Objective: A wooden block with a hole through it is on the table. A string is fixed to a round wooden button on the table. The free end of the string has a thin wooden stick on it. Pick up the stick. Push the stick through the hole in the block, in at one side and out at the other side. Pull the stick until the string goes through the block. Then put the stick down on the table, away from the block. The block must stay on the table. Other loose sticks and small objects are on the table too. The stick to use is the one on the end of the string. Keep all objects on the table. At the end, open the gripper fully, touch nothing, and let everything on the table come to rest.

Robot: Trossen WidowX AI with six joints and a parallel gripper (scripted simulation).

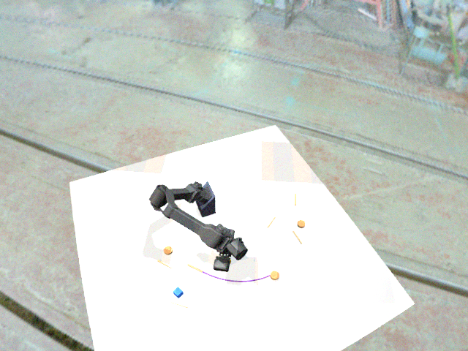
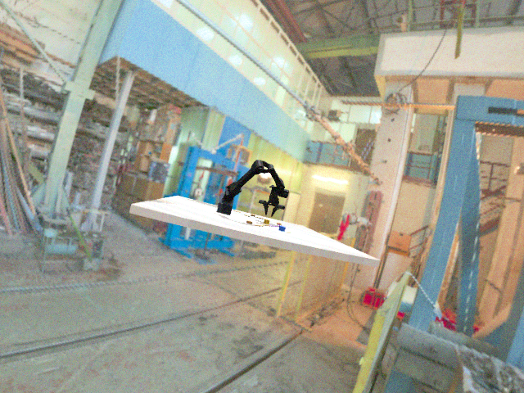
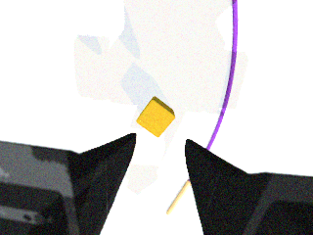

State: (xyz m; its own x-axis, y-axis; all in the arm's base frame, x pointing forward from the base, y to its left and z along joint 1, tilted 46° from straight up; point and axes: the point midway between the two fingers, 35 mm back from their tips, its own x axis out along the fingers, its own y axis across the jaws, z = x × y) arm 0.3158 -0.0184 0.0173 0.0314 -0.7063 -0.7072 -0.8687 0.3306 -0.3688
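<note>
Right now the yellow wooden block is 1 cm to the left of my gripper tip and 4 cm below it. From my gripper tip the other things lie so: blue cube 6 cm ahead, 23 cm to the right, 4 cm below; then thin wooden stick 2 cm behind, 12 cm to the right, 6 cm below; then round button 13 cm ahead, 18 cm to the left, 5 cm below.
</note>
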